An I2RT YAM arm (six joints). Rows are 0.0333 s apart.
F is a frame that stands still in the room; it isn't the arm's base.
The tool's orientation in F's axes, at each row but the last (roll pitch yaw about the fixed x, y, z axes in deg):
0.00 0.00 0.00
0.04 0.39 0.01
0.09 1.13 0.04
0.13 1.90 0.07
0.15 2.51 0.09
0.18 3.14 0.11
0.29 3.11 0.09
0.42 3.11 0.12
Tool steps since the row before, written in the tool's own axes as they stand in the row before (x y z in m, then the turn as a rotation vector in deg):
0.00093 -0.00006 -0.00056 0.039 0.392 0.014
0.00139 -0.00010 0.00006 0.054 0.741 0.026
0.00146 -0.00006 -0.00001 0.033 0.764 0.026
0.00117 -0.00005 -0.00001 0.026 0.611 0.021
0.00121 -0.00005 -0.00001 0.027 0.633 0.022
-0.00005 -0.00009 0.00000 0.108 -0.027 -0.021
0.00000 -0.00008 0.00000 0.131 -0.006 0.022
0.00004 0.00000 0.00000 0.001 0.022 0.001
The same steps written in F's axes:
0.00093 -0.00006 -0.00056 0.039 0.392 0.014
0.00139 -0.00010 0.00005 0.054 0.741 0.026
0.00146 -0.00006 -0.00004 0.033 0.764 0.027
0.00117 -0.00005 -0.00005 0.026 0.611 0.022
0.00121 -0.00005 -0.00006 0.027 0.633 0.022
-0.00005 -0.00009 0.00000 0.107 -0.027 -0.027
0.00000 -0.00008 0.00000 0.132 -0.006 0.015
0.00004 0.00000 0.00000 0.001 0.022 0.001

